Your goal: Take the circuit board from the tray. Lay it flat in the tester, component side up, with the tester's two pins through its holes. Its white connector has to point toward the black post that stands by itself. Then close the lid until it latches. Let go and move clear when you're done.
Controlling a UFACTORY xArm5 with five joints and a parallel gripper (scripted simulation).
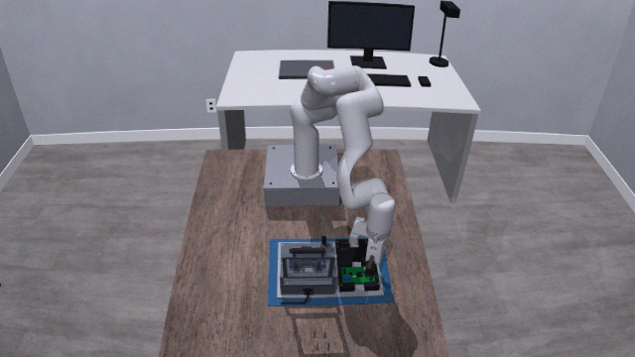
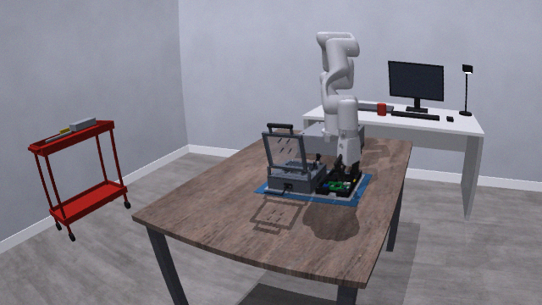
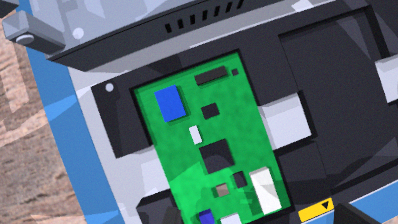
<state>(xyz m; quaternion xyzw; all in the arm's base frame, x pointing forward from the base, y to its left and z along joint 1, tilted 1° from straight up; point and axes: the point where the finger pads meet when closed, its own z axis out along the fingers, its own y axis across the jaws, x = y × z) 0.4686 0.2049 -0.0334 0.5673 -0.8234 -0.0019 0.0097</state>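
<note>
My hand is 10 mm short of the green circuit board, 40 mm to the left of it and 50 mm above it. Also, from my hand: clear lid (90 mm ahead, 220 mm to the right, 120 mm above); grey tester (180 mm to the right, 50 mm above).
</note>
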